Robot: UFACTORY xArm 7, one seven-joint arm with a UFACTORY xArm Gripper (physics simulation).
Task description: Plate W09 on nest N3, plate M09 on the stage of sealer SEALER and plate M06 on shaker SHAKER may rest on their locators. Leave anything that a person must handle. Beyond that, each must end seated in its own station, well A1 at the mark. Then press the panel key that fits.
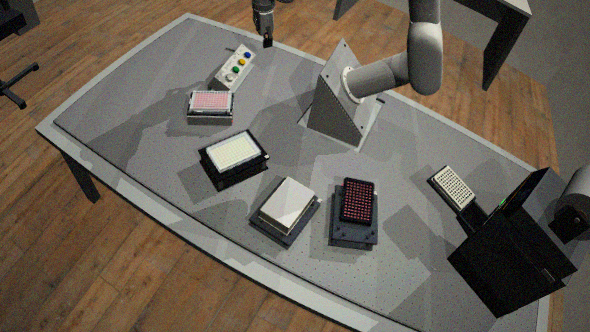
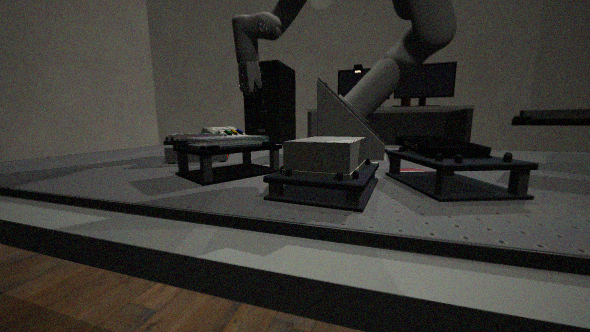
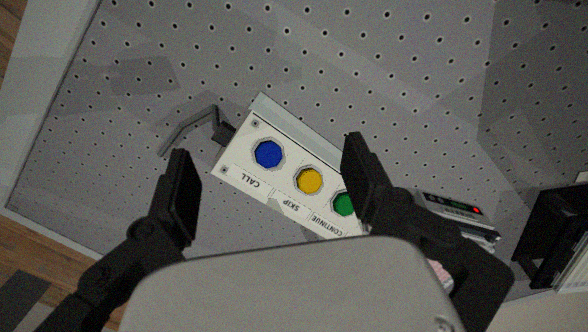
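My gripper (image 1: 268, 42) (image 2: 251, 90) (image 3: 270, 158) is open and empty, above the CALL end of the key panel (image 1: 225, 75) (image 3: 240, 140). Its blue CALL key (image 1: 247, 55) (image 3: 268, 154) shows between the fingers. The yellow SKIP key (image 3: 309, 180) and green CONTINUE key (image 3: 343, 204) are beside it. A pink plate (image 1: 211, 101) rests on the shaker (image 1: 210, 120) (image 3: 456, 207). A pale yellow plate (image 1: 234, 151) lies on a black nest (image 1: 220, 182). A dark plate with red wells (image 1: 358, 201) (image 2: 445, 147) lies toward the back of its nest (image 1: 352, 238). A cream plate (image 1: 454, 187) is on the sealer's stage. Well marks are unreadable.
A tall white block (image 1: 287, 204) (image 2: 322, 155) sits on a low nest (image 1: 288, 242) (image 2: 320, 182). The black sealer (image 1: 505, 265) stands at the right end. The arm's slanted base (image 1: 332, 107) (image 2: 342, 117) rises at the back edge. A bent cable (image 3: 192, 121) leaves the panel.
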